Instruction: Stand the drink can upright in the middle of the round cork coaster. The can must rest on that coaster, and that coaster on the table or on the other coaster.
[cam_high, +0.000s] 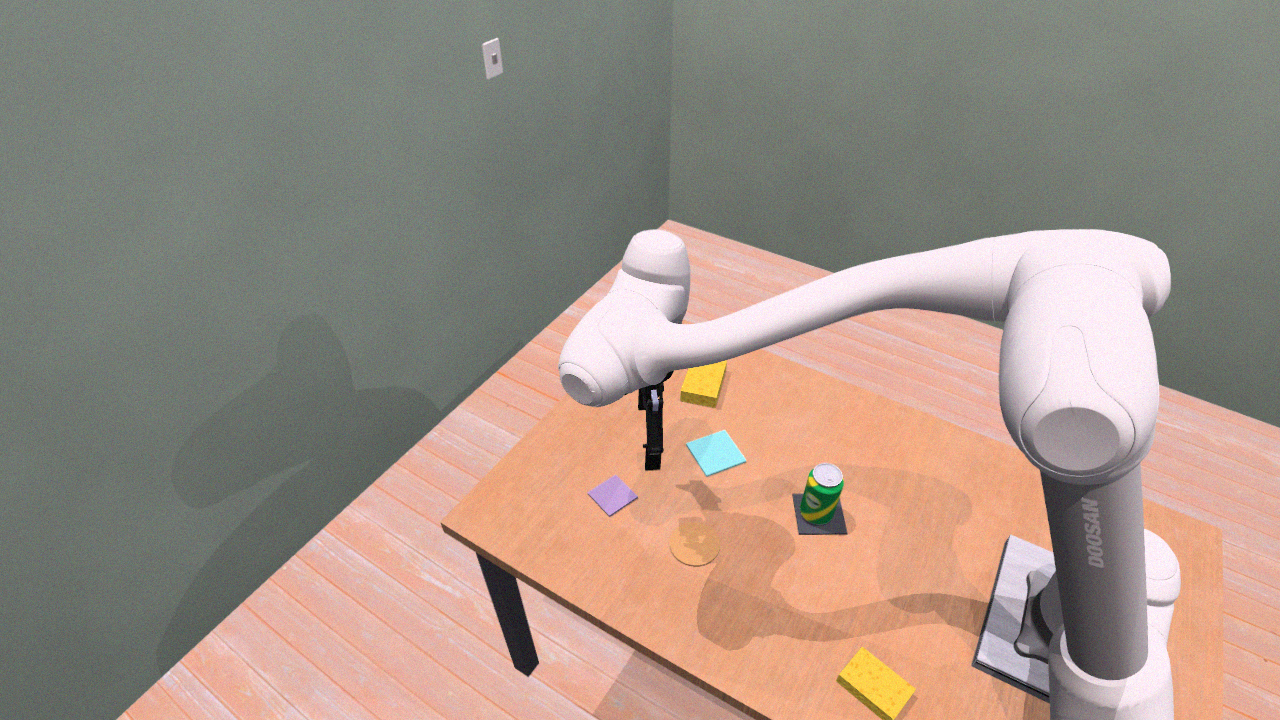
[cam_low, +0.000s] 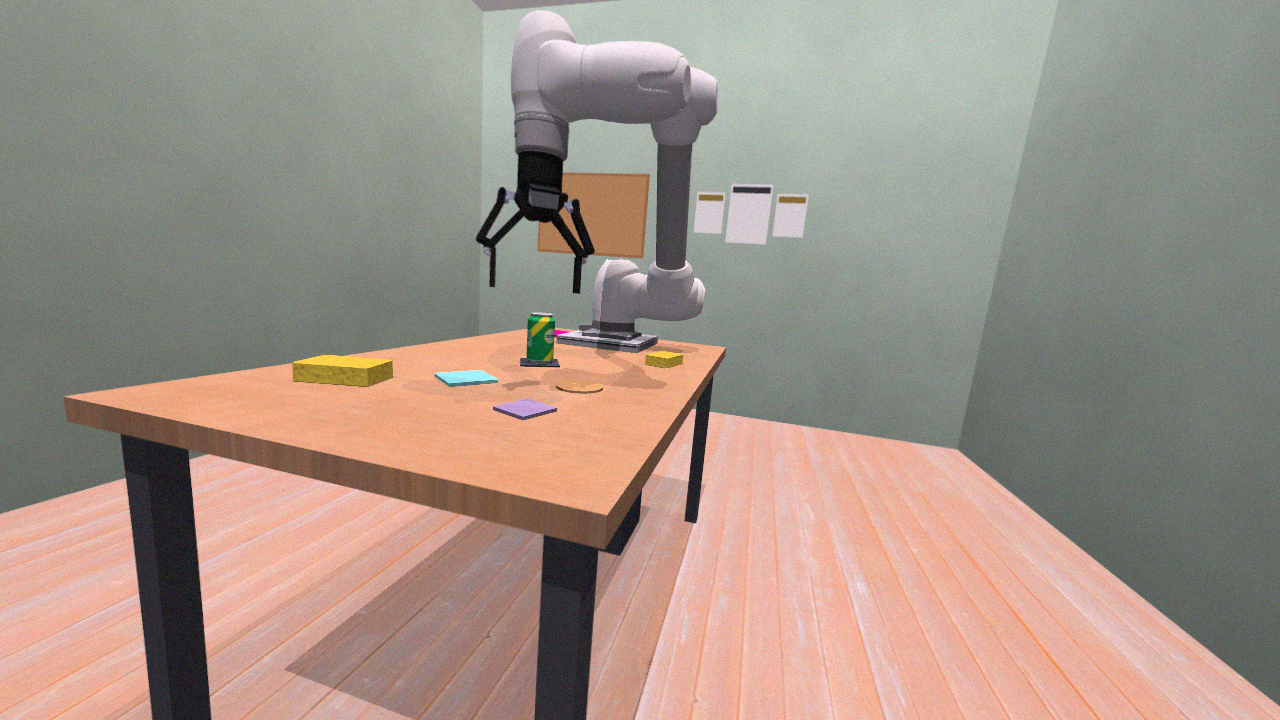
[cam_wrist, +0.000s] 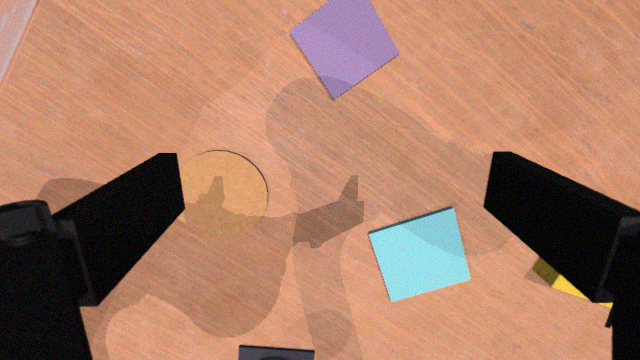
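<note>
Now: hand 31 cm past the drink can, 14 cm to the left of it and 14 cm above it. The rest, counted from my hand: purple square: 7 cm ahead, 3 cm to the left, 21 cm below; then round cork coaster: 13 cm behind, 4 cm to the left, 21 cm below; then cyan square: 7 cm behind, 18 cm to the right, 21 cm below.
</note>
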